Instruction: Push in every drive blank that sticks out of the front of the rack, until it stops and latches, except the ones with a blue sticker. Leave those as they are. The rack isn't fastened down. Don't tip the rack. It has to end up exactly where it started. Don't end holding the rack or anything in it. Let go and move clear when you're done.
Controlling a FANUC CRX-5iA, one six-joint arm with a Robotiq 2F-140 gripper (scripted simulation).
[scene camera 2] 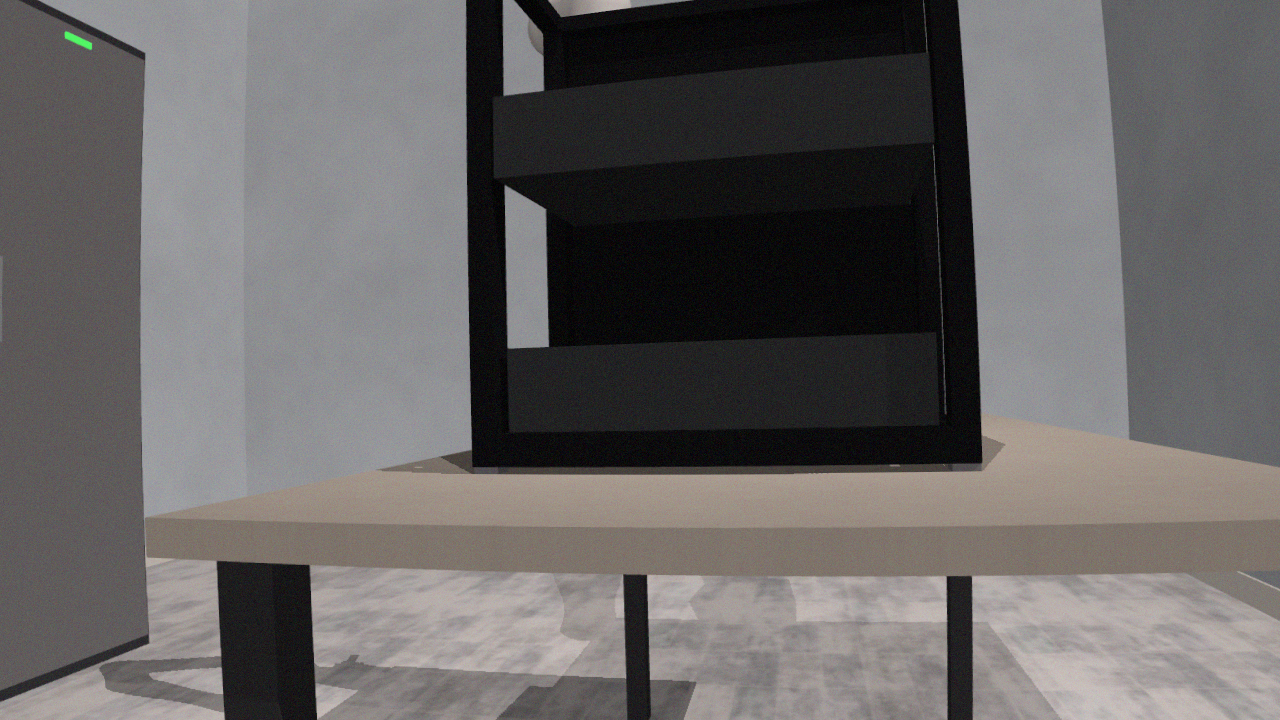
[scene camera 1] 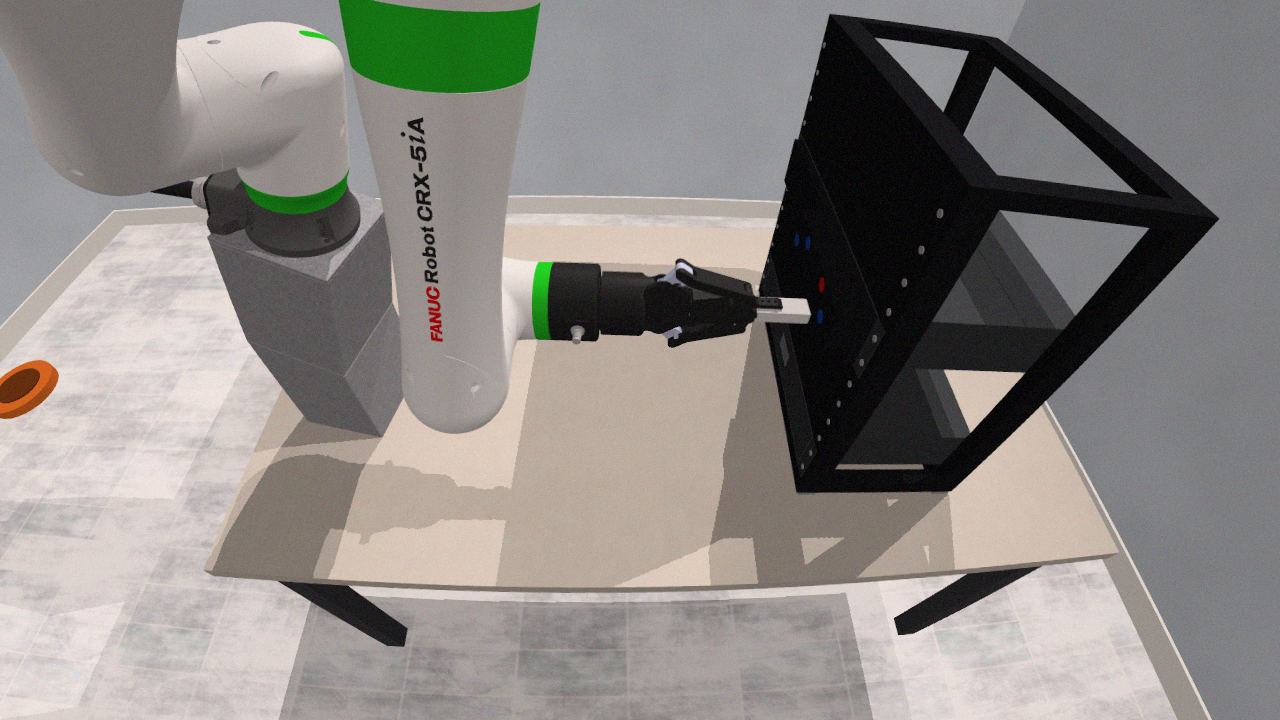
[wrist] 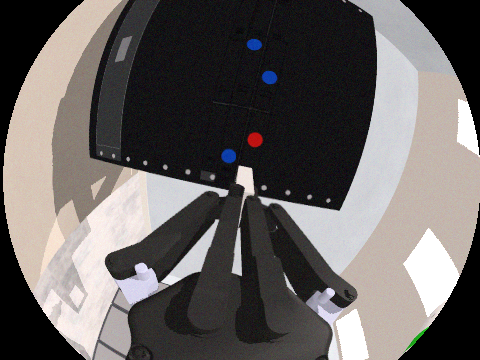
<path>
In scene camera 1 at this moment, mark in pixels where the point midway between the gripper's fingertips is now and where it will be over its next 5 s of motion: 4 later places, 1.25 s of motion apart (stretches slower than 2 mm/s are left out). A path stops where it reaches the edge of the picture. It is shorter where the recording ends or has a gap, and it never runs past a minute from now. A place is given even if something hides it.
My gripper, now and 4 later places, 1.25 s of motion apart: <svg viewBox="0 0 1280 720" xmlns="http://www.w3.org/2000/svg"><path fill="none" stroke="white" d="M806 311L818 293L833 294L844 294L846 294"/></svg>
</path>
